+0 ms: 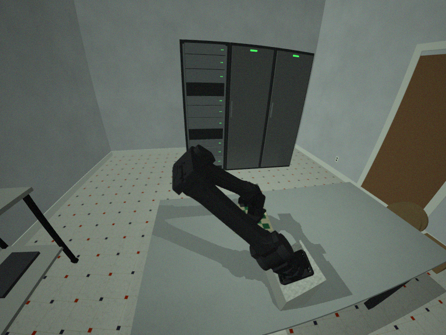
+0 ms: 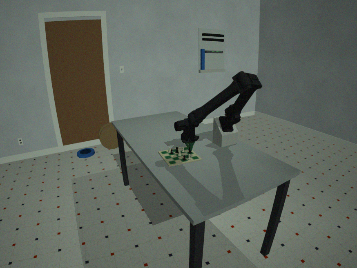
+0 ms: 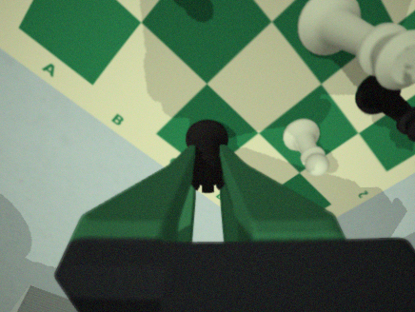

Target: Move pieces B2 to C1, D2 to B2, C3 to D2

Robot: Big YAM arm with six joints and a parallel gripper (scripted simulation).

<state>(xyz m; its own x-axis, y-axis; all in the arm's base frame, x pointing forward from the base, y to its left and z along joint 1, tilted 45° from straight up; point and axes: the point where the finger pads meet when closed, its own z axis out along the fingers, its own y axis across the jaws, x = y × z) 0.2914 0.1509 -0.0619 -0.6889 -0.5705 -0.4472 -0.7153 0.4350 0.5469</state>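
The tall white piece lies 8 cm ahead of my hand, 1 cm to the left of it and 1 cm above it. From my hand the other things lie so: chessboard: 8 cm ahead, 3 cm below.
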